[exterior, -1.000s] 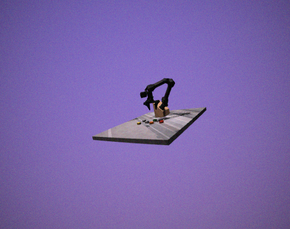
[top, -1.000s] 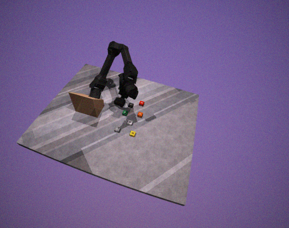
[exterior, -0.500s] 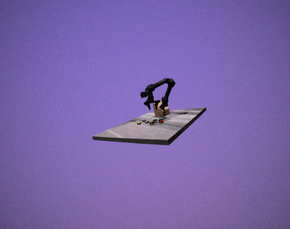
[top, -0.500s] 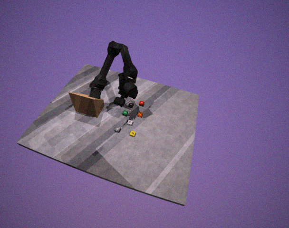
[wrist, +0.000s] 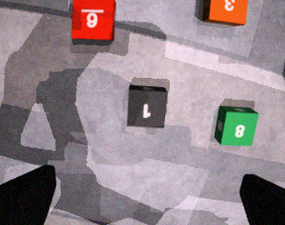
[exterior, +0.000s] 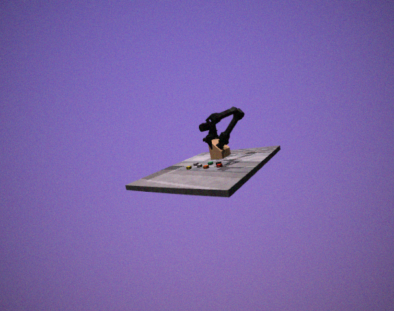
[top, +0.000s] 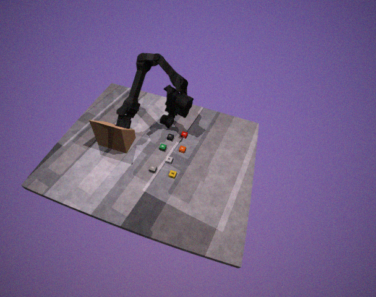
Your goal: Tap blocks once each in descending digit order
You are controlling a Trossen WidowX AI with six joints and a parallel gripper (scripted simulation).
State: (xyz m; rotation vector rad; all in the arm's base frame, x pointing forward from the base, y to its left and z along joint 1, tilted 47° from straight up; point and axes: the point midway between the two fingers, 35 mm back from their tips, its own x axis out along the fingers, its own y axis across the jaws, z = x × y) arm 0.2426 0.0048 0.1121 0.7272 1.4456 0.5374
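The yellow block lies 24 cm to the right of my gripper tip, 11 cm below it and 7 cm ahead of it. Also, from my gripper tip: red block: 11 cm below, 8 cm ahead, 4 cm to the left; then green block: 11 cm below, 9 cm to the right, 2 cm behind; then black block: 11 cm below.
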